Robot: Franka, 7 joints.
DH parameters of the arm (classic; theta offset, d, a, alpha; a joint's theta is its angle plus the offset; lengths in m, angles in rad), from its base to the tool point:
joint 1: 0 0.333 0 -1.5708
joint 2: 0 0 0 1.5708
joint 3: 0 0.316 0.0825 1.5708
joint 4: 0 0 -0.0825 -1.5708
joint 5: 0 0.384 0 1.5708
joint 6: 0 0 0.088 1.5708
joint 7: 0 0.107 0 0
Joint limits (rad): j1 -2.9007..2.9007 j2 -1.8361..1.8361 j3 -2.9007..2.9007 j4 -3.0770..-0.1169 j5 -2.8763..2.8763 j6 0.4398..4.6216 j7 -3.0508..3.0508
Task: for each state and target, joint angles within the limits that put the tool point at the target. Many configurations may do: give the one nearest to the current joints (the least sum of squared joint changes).
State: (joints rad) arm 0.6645 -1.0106 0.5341 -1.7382 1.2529 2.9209 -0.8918
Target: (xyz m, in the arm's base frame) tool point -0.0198 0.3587 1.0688
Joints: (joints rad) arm 0.6218 -0.2545 0.7509 -1.0364 1.1382 2.7115 -0.8918
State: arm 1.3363 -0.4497 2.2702 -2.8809 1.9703 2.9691 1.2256
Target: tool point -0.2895 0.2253 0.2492
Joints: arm 1.0539 -0.5771 1.8002 -2.6732 1.9003 3.1205 1.2256
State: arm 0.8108 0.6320 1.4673 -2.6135 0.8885 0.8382 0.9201
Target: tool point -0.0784 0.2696 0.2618
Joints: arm 0.4798 0.6312 0.9491 -2.5723 0.7098 0.9300 0.9201
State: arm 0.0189 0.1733 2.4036 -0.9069 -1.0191 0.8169 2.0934
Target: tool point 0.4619 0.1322 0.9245
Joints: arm -0.3273 0.6720 2.2403 -0.4894 -1.2075 1.1906 2.0934
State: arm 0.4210 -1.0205 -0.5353 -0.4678 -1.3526 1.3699 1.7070
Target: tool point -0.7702 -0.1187 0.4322
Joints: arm -0.0282 -1.4309 -0.6148 -0.1283 -1.4419 1.3958 1.7070
